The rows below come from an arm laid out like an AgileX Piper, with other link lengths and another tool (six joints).
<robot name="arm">
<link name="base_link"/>
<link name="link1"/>
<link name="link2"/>
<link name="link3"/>
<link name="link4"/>
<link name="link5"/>
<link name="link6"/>
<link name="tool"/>
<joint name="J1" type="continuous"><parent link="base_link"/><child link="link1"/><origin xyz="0 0 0.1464"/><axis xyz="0 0 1"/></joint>
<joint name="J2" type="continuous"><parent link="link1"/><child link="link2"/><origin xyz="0 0 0"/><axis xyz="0 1 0"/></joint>
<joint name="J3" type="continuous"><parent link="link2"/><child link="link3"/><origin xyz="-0.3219 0 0.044"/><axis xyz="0 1 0"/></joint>
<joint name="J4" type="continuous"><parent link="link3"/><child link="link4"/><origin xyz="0.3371 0 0.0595"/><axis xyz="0.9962 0 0.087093"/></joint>
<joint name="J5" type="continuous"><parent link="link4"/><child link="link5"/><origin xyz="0 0 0"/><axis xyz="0 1 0"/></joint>
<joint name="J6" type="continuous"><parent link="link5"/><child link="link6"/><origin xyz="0.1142 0 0.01"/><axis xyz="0.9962 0 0.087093"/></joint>
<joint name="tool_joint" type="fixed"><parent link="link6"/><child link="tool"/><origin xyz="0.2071 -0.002 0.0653" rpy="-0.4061 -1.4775 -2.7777"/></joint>
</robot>
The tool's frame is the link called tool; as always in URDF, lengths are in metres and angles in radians. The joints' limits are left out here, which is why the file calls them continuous.
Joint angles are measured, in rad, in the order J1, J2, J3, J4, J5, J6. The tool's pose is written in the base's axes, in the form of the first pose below.
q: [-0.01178 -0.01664 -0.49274 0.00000 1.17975 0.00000]
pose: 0.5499, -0.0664, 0.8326, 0.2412; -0.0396, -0.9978, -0.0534, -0.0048; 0.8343, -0.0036, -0.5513, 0.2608; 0, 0, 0, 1
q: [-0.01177 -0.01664 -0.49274 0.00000 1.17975 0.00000]
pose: 0.5499, -0.0664, 0.8326, 0.2412; -0.0396, -0.9978, -0.0534, -0.0048; 0.8343, -0.0036, -0.5513, 0.2608; 0, 0, 0, 1
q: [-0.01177 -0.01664 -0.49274 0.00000 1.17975 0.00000]
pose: 0.5499, -0.0664, 0.8326, 0.2412; -0.0396, -0.9978, -0.0534, -0.0048; 0.8343, -0.0036, -0.5513, 0.2608; 0, 0, 0, 1
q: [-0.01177 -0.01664 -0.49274 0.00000 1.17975 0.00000]
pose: 0.5499, -0.0664, 0.8326, 0.2412; -0.0396, -0.9978, -0.0534, -0.0048; 0.8343, -0.0036, -0.5513, 0.2608; 0, 0, 0, 1
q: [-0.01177 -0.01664 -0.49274 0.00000 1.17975 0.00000]
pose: 0.5499, -0.0664, 0.8326, 0.2412; -0.0396, -0.9978, -0.0534, -0.0048; 0.8343, -0.0036, -0.5513, 0.2608; 0, 0, 0, 1
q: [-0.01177 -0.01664 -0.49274 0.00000 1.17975 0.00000]
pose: 0.5499, -0.0664, 0.8326, 0.2412; -0.0396, -0.9978, -0.0534, -0.0048; 0.8343, -0.0036, -0.5513, 0.2608; 0, 0, 0, 1
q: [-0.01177 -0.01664 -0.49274 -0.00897 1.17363 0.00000]
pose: 0.5447, -0.0714, 0.8356, 0.2420; -0.0361, -0.9974, -0.0617, -0.0074; 0.8379, 0.0035, -0.5459, 0.2626; 0, 0, 0, 1
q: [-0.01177 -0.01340 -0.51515 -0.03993 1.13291 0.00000]
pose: 0.4933, -0.0890, 0.8653, 0.2455; -0.0220, -0.9957, -0.0899, -0.0159; 0.8696, 0.0253, -0.4932, 0.2871; 0, 0, 0, 1
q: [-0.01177 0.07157 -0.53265 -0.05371 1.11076 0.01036]
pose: 0.5316, -0.0997, 0.8411, 0.2584; -0.0259, -0.9945, -0.1015, -0.0201; 0.8466, 0.0322, -0.5313, 0.2826; 0, 0, 0, 1
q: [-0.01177 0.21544 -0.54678 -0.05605 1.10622 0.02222]
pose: 0.6324, -0.1032, 0.7677, 0.2761; -0.0377, -0.9940, -0.1026, -0.0215; 0.7737, 0.0360, -0.6325, 0.2536; 0, 0, 0, 1
